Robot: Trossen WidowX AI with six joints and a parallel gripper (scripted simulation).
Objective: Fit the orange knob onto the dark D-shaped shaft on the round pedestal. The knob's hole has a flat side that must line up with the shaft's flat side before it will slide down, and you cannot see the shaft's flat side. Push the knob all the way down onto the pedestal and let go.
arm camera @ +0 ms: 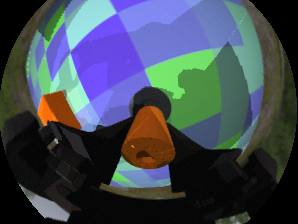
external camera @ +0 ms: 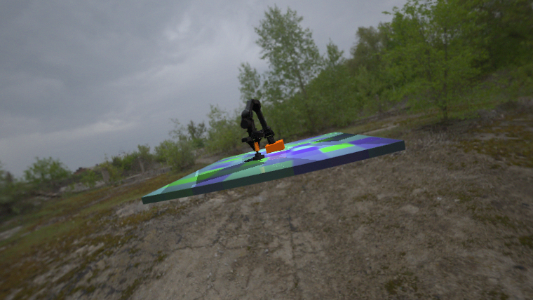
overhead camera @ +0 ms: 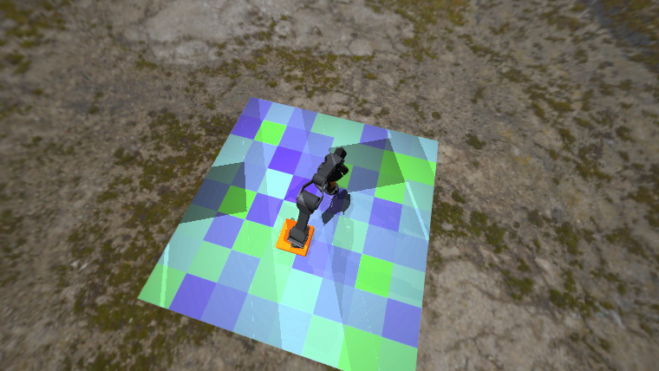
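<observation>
The orange knob lies 2 cm above my gripper tip. From my gripper tip the other things lie so: round pedestal (4 cm below).
</observation>
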